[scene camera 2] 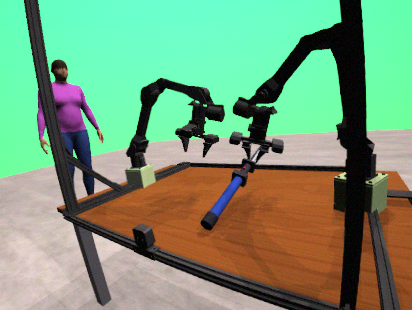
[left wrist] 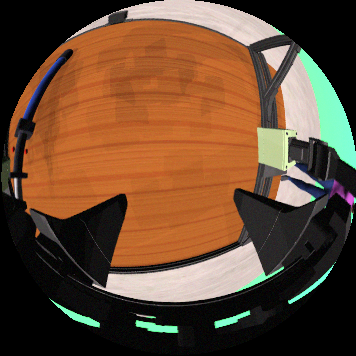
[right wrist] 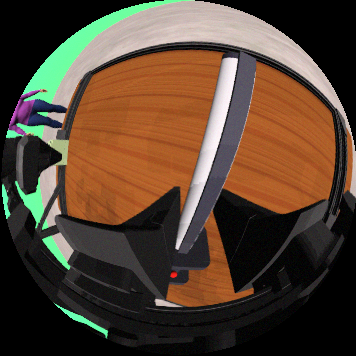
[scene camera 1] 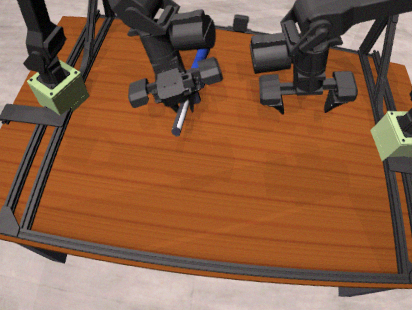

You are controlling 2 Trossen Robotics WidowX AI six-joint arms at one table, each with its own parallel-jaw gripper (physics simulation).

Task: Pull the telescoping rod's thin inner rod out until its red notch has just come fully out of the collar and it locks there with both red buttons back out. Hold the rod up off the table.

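The telescoping rod slants with its blue outer tube (scene camera 1: 201, 57) (scene camera 2: 225, 198) (left wrist: 41, 90) and black end cap (scene camera 2: 210, 220) (left wrist: 68, 53) lower. Whether the cap touches the table is unclear. Red buttons (left wrist: 13, 150) (left wrist: 26, 151) show on both sides of the black collar (left wrist: 19, 150) in the left wrist view. No red notch is visible. The white inner rod (scene camera 1: 181, 118) (left wrist: 18, 188) (right wrist: 218, 115) has a dark grey stripe. My right gripper (scene camera 1: 184, 107) (scene camera 2: 252, 155) (right wrist: 195, 191) is shut on it above the table, near the collar. My left gripper (scene camera 1: 305, 111) (scene camera 2: 196, 153) (left wrist: 180, 197) is open and empty, apart from the rod.
Dark rails edge the wooden table (scene camera 1: 210, 200) (scene camera 2: 150, 210). Pale green arm bases (scene camera 1: 59, 90) (scene camera 2: 140, 176) stand at its sides. A small black box (scene camera 1: 241, 23) (scene camera 2: 144, 236) is on one edge rail. A dark upright post (scene camera 2: 352, 150) stands at the right in scene camera 2.
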